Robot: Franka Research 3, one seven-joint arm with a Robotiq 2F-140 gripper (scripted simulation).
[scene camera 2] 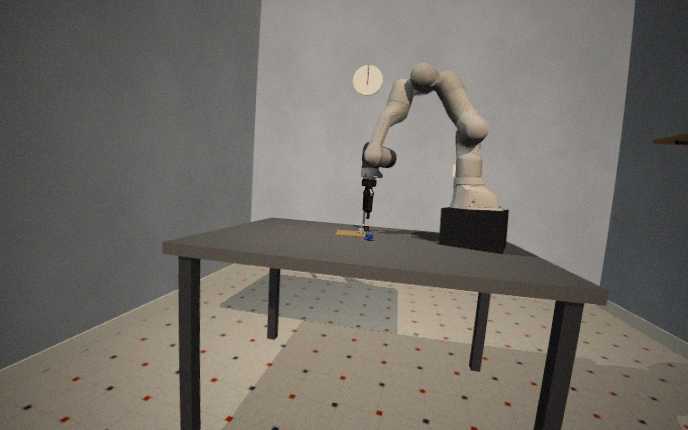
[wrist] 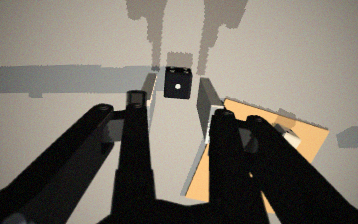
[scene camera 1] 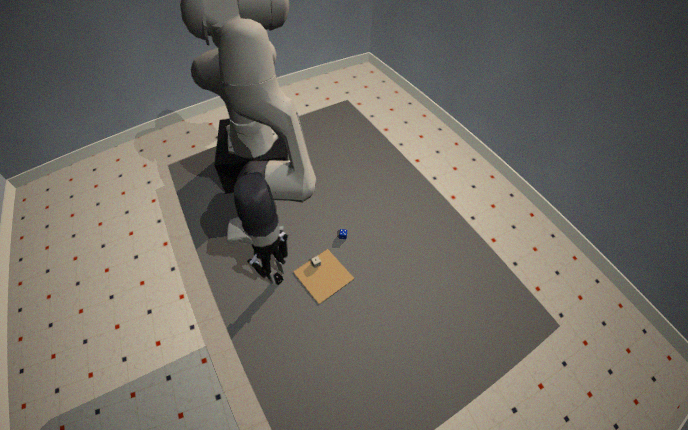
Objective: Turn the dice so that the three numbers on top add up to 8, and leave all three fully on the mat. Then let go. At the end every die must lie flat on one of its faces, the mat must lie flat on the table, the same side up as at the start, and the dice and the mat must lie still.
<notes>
The pictures show: the gripper, a black die and a tan mat.
</notes>
